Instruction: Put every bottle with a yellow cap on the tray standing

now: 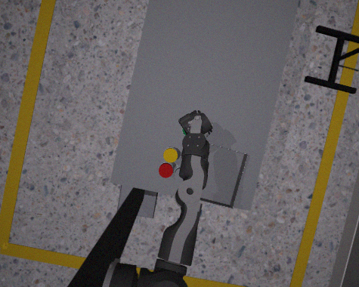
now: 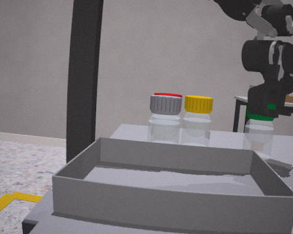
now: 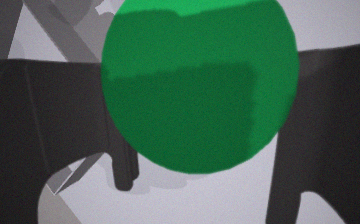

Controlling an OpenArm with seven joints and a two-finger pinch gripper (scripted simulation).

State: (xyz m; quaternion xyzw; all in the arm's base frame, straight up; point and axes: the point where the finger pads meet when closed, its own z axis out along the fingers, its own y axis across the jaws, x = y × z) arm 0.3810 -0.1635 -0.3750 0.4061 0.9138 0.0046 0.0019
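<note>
The green-capped bottle is 10 mm behind my hand, 10 mm to the left of it and 50 mm below it. Also, from my hand: yellow-capped bottle (120 mm behind, 70 mm to the left, 50 mm below); then grey-capped bottle (190 mm behind, 20 mm to the left, 50 mm below); then red-capped bottle (180 mm behind, 80 mm to the left, 50 mm below).
</note>
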